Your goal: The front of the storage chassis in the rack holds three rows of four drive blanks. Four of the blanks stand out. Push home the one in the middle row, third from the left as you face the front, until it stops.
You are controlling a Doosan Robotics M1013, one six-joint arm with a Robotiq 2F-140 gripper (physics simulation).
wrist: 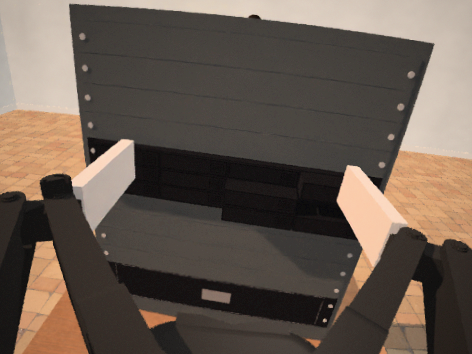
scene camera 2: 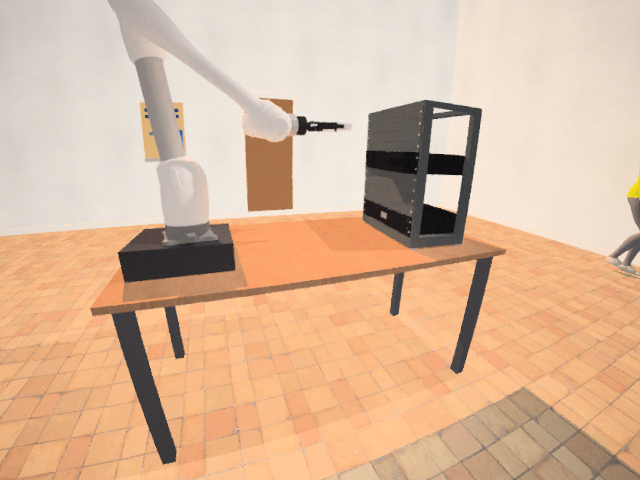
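Where they show: gripper, fingertip midpoint: (wrist: 238, 171) (scene camera 2: 343, 128); arm's base, link origin: (scene camera 2: 189, 237).
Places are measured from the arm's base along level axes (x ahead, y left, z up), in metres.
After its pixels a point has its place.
Note:
The storage chassis (scene camera 2: 391, 161) @(x 0.828, y -0.130, z 0.271 m) (wrist: 192, 186) @(x 0.897, y 0.021, z 0.261 m) is a black band across the front of the grey rack (scene camera 2: 424, 170) @(x 0.863, y -0.287, z 0.245 m) (wrist: 240, 95) @(x 0.897, y -0.042, z 0.411 m). In the wrist view, its dark blanks are hard to tell apart. In the third column from the left, a block of blanks stands out; its middle-row blank (wrist: 259, 198) @(x 0.837, y -0.076, z 0.277 m) shows below a lit upper face, with another front beneath it. Some relief also shows at the far right column. My gripper (scene camera 2: 347, 126) @(x 0.653, y -0.005, z 0.403 m) (wrist: 238, 171) @(x 0.653, y -0.005, z 0.403 m) is wide open and empty. It hangs in front of the rack, apart from it and higher than the chassis, its pale pads framing the chassis in the wrist view.
The rack stands at the far end of the wooden table (scene camera 2: 289, 258) @(x 0.340, y -0.136, z -0.093 m). Grey filler panels lie above and below the chassis. A lower black unit (wrist: 267, 298) @(x 0.873, y -0.137, z 0.022 m) bears a pale label. The arm's black base block (scene camera 2: 178, 263) @(x -0.051, y -0.127, z -0.046 m) is at the table's other end. A person (scene camera 2: 633, 217) partly shows at the right edge.

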